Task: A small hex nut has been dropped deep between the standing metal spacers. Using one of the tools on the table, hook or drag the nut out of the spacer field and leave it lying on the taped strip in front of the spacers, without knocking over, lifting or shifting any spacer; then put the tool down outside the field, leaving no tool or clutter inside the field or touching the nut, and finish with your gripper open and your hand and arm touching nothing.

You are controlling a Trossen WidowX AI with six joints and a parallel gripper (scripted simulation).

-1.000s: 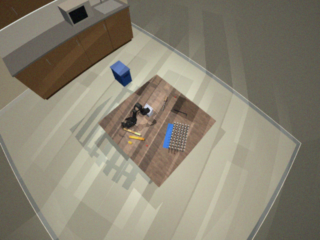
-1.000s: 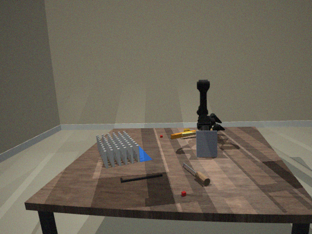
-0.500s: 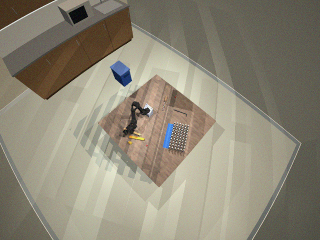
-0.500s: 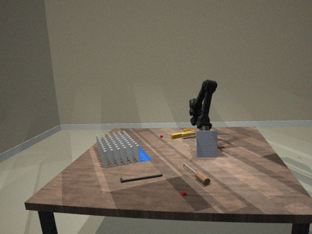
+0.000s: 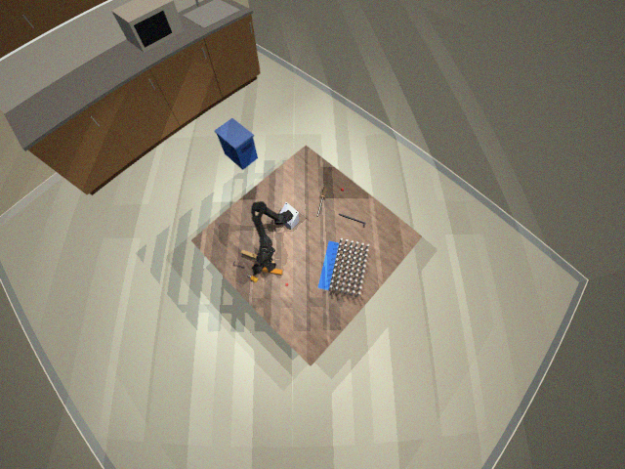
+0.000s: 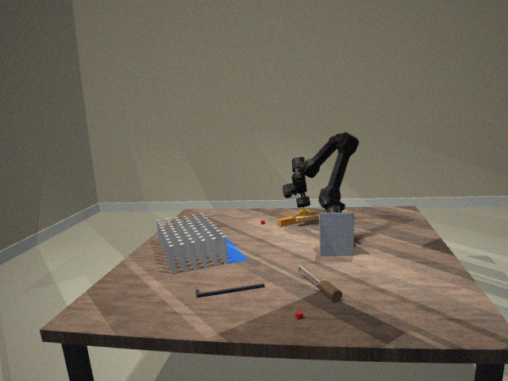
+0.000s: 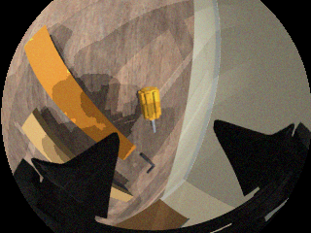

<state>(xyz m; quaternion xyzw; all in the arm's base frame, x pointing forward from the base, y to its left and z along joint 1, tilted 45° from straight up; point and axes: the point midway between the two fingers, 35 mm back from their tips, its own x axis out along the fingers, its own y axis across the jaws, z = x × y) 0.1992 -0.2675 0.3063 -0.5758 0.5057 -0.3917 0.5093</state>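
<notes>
The pick tool is 170 mm behind my gripper tip, 720 mm to the left of it and 90 mm below it. Round my gripper tip: blue taped strip: 260 mm ahead, 440 mm to the left, 100 mm below.
</notes>
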